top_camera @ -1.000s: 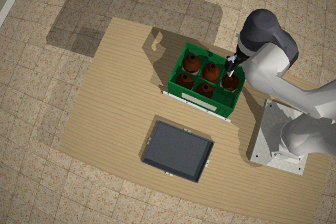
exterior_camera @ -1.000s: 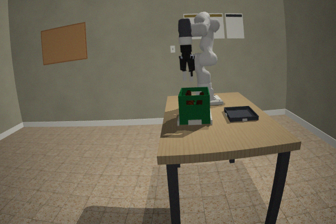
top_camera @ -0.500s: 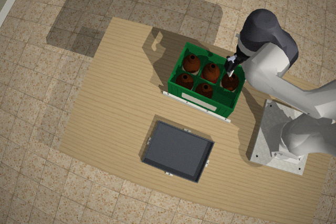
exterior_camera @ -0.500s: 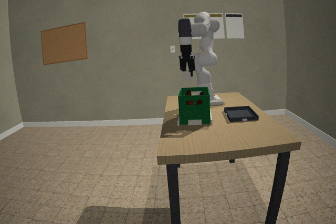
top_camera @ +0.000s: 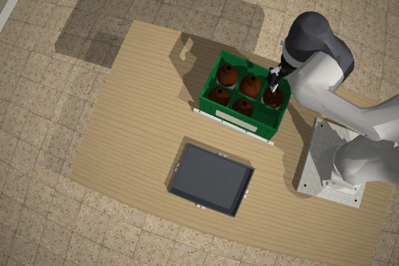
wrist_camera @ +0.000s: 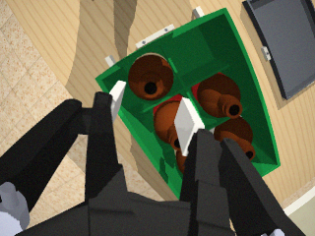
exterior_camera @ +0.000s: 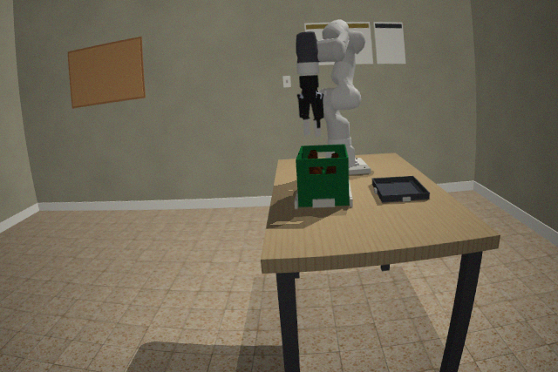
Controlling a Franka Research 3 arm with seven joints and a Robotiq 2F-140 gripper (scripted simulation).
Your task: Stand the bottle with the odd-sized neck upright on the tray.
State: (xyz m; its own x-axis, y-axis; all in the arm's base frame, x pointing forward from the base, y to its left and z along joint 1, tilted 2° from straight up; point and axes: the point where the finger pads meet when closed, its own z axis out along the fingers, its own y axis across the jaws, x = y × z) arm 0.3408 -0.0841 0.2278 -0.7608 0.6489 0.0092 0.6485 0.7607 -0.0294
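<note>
My gripper is now 170 mm above the green crate, 80 mm short of it and 50 mm to the right of it. Also, from my hand: glass bottle 170 mm below, 90 mm to the left, 80 mm ahead; dark grey tray 350 mm to the left, 240 mm below, 50 mm ahead.
</note>
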